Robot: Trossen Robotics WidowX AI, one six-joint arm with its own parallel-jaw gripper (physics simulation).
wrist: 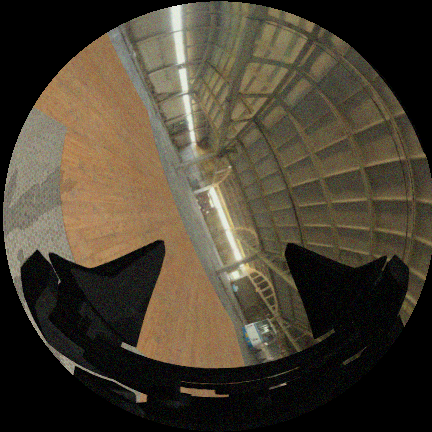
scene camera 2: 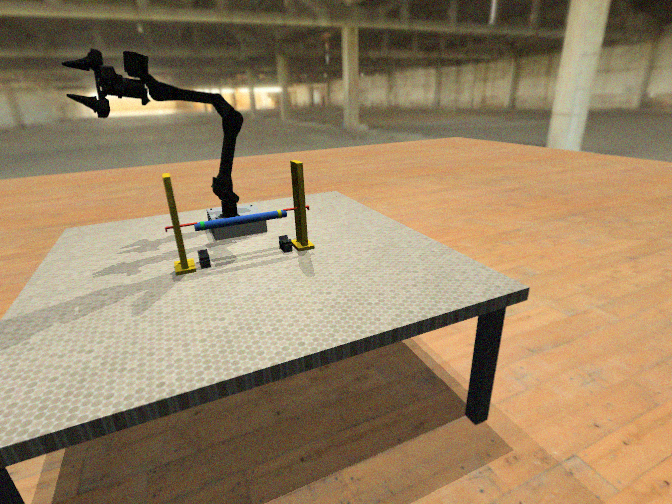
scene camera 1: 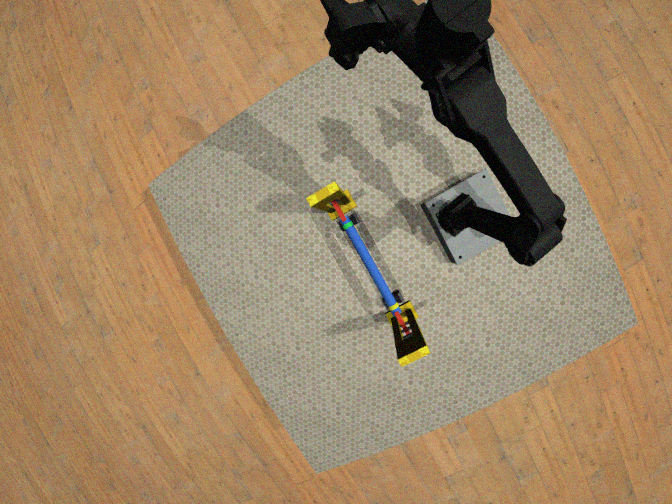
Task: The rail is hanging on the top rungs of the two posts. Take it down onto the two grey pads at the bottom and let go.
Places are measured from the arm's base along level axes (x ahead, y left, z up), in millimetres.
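Pixels of known places: gripper, between the fingertips: (wrist: 227,249) (scene camera 2: 64,79); arm's base, origin of its link: (scene camera 2: 230,216) (scene camera 1: 450,217).
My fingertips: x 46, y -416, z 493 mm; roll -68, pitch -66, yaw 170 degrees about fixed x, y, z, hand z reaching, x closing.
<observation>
Ahead of a thing's pixels: the offset from my fingertips to its top centre. Level surfaces: height alone.
The blue rail {213 mm ahead, 399 mm left, 422 mm down} (scene camera 1: 370,267) (scene camera 2: 241,219), with a green band at one end, a yellow band at the other and red end pins, spans the two yellow posts well above the table. The green-banded end is at one post {197 mm ahead, 200 mm left, 267 mm down} (scene camera 1: 325,195) (scene camera 2: 174,222), the yellow-banded end at the other post {229 mm ahead, 598 mm left, 267 mm down} (scene camera 1: 413,356) (scene camera 2: 298,200). The rungs are too small to make out. Two dark grey pads, one {202 mm ahead, 261 mm left, 524 mm down} (scene camera 1: 355,219) (scene camera 2: 203,258) and the other {224 mm ahead, 536 mm left, 524 mm down} (scene camera 1: 397,295) (scene camera 2: 285,243), stand at the post feet, below the rail. My gripper (scene camera 2: 65,79) (wrist: 227,249) is open and empty, high up and away from the rail, pointing outward.
The posts and my arm's grey base plate (scene camera 1: 491,189) (scene camera 2: 238,230) stand on the tiled table {568 mm down} (scene camera 1: 260,325) (scene camera 2: 325,292). The arm rises behind the rail in the second scene view. Wooden floor (scene camera 1: 81,325) (scene camera 2: 597,379) (wrist: 115,175) surrounds the table.
</observation>
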